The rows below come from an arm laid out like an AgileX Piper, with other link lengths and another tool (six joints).
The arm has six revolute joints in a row. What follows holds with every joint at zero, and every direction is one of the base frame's.
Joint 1 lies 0.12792 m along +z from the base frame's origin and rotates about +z.
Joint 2 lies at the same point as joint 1 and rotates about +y.
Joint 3 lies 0.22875 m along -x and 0.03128 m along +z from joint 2 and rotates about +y.
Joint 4 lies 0.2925 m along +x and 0.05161 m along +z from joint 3 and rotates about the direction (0.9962, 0, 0.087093).
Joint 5 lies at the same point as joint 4 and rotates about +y.
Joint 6 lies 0.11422 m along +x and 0.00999 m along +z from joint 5 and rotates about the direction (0.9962, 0, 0.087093).
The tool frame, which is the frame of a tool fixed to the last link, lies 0.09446 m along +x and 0.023 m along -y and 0.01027 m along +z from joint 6; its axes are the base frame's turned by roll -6.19, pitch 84.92 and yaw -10.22 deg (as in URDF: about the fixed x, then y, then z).
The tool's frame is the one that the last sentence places.
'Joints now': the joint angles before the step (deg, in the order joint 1, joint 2, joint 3, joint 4, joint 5, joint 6). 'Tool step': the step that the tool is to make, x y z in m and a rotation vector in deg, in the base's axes. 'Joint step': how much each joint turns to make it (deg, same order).
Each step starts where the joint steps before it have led.
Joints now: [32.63 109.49 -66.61 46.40 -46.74 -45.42]
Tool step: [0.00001 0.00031 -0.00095 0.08 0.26 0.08]
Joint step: [0.00 -0.01 0.00 0.12 0.26 0.00]
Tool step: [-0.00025 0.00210 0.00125 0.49 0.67 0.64]
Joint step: [0.00 -0.62 0.00 0.22 1.34 0.00]
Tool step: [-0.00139 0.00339 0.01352 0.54 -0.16 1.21]
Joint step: [0.00 -2.12 0.00 0.01 2.03 -0.59]
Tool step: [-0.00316 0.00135 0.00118 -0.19 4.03 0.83]
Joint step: [0.00 -2.60 0.00 5.27 5.35 -5.32]
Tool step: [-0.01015 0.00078 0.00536 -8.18 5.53 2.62]
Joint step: [0.01 -4.76 0.86 11.36 7.24 -19.33]
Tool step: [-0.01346 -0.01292 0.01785 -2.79 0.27 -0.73]
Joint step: [0.00 -5.40 2.67 6.49 0.25 -9.41]
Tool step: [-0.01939 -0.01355 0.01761 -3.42 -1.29 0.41]
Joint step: [-0.01 -6.81 5.07 1.24 -0.24 -5.40]
